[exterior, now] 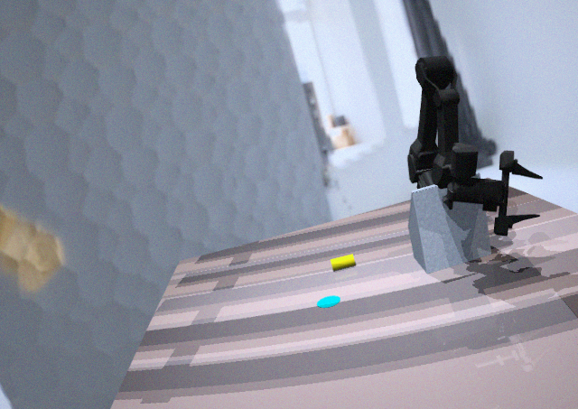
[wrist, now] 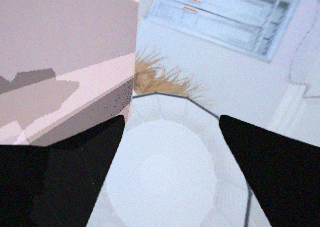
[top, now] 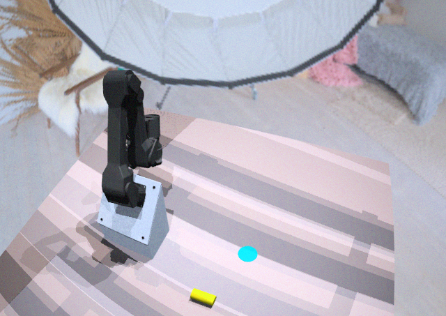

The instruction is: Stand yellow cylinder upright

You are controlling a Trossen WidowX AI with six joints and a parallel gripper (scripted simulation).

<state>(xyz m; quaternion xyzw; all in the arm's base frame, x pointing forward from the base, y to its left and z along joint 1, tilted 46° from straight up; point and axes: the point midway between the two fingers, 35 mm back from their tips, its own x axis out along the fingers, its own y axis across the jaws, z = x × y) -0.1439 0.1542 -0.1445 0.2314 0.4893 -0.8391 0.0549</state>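
My gripper tip is 43 cm short of the yellow cylinder, 39 cm to the left of it and 16 cm above it. The rest, counted from my gripper tip: cyan circle (51 cm ahead, 20 cm to the right, 18 cm below).
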